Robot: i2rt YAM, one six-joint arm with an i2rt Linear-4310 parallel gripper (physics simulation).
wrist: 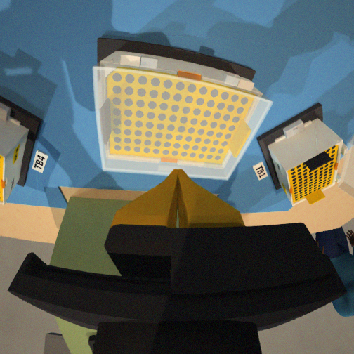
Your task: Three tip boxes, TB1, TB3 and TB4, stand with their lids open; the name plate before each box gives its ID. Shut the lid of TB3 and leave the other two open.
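The middle box, by elimination TB3, has its clear lid lying over the yellow tip rack, and the lid looks shut. Its name plate does not show. TB1 stands at the right behind its plate; its rack shows uncovered and its clear lid stands open at the far right. TB4 is cut off by the left edge, its plate beside it; its lid cannot be made out. My gripper is shut and empty, its tips at the near edge of the middle lid; contact cannot be told.
Dark bases lie under the boxes on the blue mat. A tan table edge runs across below the mat. A green surface shows behind the gripper at the lower left. A teal and navy figure is at the lower right.
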